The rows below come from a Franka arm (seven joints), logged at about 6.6 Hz.
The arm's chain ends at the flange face. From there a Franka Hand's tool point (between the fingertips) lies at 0.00 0.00 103.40 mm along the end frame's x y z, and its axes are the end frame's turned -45 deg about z.
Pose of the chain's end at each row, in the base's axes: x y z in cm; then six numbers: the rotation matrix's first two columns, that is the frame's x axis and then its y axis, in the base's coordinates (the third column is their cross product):
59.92 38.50 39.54 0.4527 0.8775 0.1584 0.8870 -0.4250 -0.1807
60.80 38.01 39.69 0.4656 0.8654 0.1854 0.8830 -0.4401 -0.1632
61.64 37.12 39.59 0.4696 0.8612 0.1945 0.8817 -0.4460 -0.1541
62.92 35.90 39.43 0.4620 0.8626 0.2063 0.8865 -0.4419 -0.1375
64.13 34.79 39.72 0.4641 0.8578 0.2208 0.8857 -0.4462 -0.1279
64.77 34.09 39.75 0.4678 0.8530 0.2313 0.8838 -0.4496 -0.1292
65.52 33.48 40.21 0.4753 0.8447 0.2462 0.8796 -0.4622 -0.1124
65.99 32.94 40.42 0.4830 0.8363 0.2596 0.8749 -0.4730 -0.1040
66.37 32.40 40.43 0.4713 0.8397 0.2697 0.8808 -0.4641 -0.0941
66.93 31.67 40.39 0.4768 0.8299 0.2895 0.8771 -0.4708 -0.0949
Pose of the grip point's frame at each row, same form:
58.98 40.80 29.50 -0.3071 0.9210 0.2398 0.9473 0.3200 -0.0158
60.18 40.49 29.67 -0.2951 0.9231 0.2465 0.9536 0.3007 0.0157
61.16 39.64 29.57 -0.2914 0.9243 0.2465 0.9555 0.2936 0.0286
62.64 38.45 29.41 -0.3002 0.9224 0.2431 0.9535 0.2975 0.0486
64.01 37.43 29.72 -0.2981 0.9221 0.2466 0.9545 0.2910 0.0657
64.71 36.83 29.78 -0.2942 0.9211 0.2549 0.9557 0.2852 0.0722
65.71 36.27 30.26 -0.2859 0.9241 0.2536 0.9581 0.2705 0.0946
66.36 35.81 30.49 -0.2771 0.9258 0.2571 0.9602 0.2569 0.1100
66.85 35.31 30.52 -0.2896 0.9219 0.2572 0.9561 0.2656 0.1242
67.52 34.76 30.54 -0.2831 0.9197 0.2718 0.9574 0.2539 0.1376

